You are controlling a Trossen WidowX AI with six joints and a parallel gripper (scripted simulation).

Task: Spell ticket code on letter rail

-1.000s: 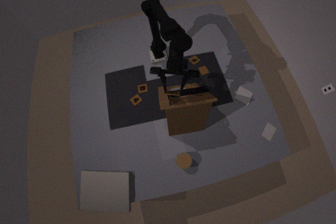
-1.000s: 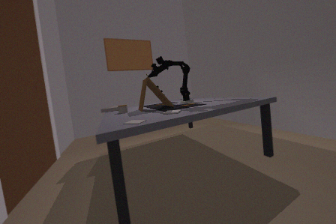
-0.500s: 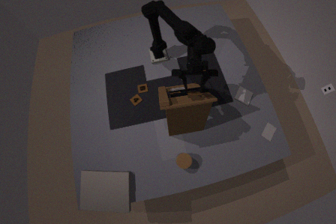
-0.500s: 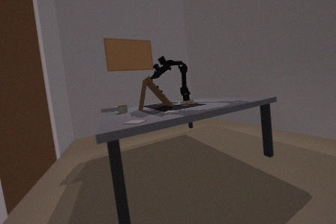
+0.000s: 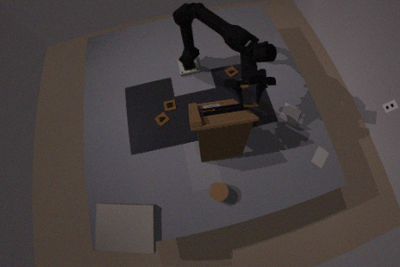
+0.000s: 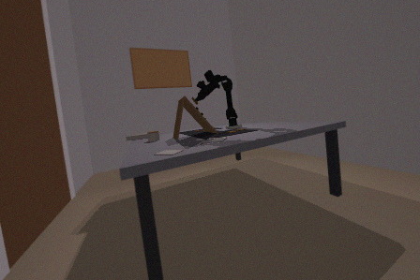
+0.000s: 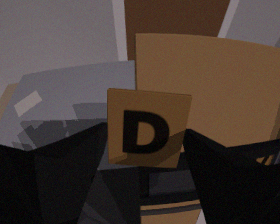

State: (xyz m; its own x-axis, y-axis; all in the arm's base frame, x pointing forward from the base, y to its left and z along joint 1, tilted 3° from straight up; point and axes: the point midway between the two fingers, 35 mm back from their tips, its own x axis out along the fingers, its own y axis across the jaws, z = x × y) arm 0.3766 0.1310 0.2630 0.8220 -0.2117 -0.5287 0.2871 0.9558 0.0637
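Now: the white ticket 100 mm behind my gripper tip, 110 mm to the right of it and 160 mm below it. Round my gripper tip: white box: 290 mm ahead, 670 mm to the right, 230 mm below; letter tile: right at my gripper tip; dark mat: 210 mm behind, 150 mm to the right, 250 mm below.
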